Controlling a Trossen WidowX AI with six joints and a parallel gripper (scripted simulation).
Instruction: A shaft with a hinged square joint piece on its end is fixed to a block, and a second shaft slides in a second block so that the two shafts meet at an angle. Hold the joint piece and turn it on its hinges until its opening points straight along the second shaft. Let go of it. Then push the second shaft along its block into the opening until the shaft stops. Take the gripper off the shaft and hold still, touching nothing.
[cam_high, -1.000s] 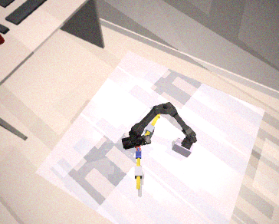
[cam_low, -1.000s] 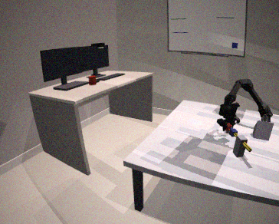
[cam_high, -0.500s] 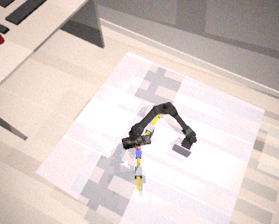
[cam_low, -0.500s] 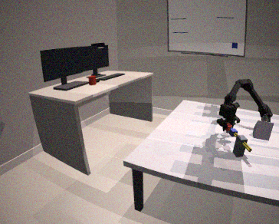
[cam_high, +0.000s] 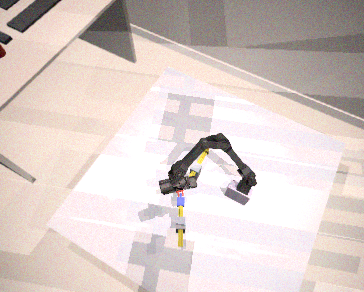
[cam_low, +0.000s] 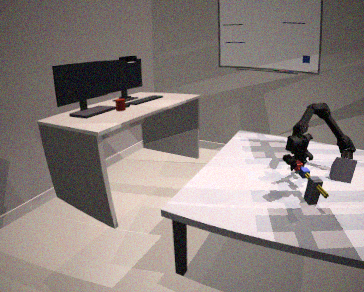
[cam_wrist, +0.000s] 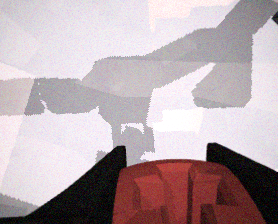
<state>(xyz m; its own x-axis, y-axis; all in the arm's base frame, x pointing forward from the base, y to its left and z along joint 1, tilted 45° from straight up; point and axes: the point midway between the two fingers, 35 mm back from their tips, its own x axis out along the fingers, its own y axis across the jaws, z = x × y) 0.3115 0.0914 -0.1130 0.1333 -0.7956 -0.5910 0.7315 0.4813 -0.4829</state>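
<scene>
Right now the red joint piece is 2 cm behind my gripper tip, 2 cm to the left of it and 4 cm above it.
</scene>
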